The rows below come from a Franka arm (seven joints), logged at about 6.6 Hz.
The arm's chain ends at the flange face. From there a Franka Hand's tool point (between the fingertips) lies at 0.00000 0.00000 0.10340 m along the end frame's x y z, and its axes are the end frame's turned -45 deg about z.
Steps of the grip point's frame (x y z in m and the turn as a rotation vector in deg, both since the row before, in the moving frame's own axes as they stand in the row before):
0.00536 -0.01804 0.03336 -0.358 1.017 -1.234
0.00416 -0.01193 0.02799 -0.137 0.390 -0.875
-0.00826 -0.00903 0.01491 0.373 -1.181 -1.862
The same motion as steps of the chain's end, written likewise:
-0.01071 -0.01569 0.03338 0.466 0.972 -1.234
-0.00616 -0.01105 0.02799 0.179 0.373 -0.875
-0.01026 -0.00161 0.01493 -0.571 -1.099 -1.862

